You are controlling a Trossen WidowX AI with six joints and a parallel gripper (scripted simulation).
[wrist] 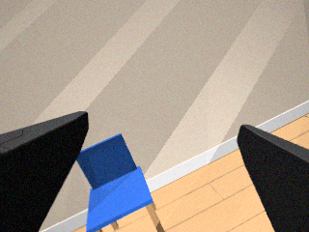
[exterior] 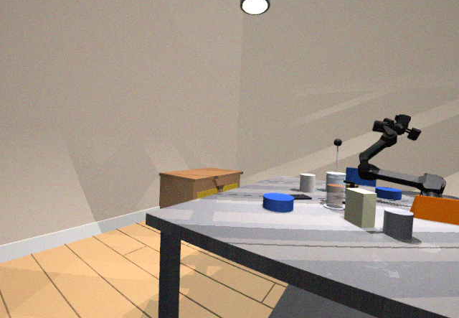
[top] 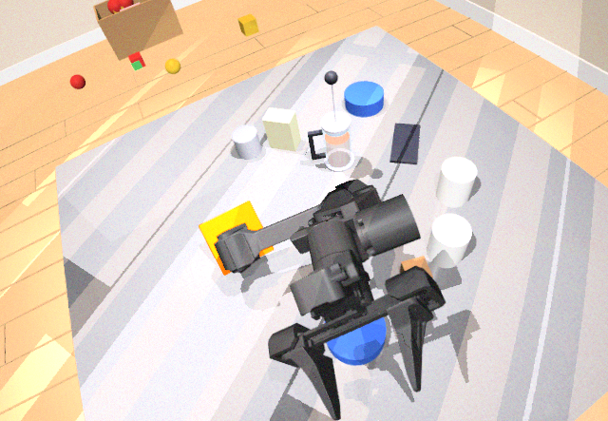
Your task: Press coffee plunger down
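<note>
The coffee press is 580 mm to the left of my gripper tip, 300 mm ahead of it and 250 mm below it. Also, from my gripper tip: brown cube: 360 mm below, 260 mm ahead, 190 mm to the left; dark flat plate: 520 mm to the left, 500 mm ahead, 380 mm below; white strip: 380 mm below, 350 mm to the left, 260 mm ahead.
</note>
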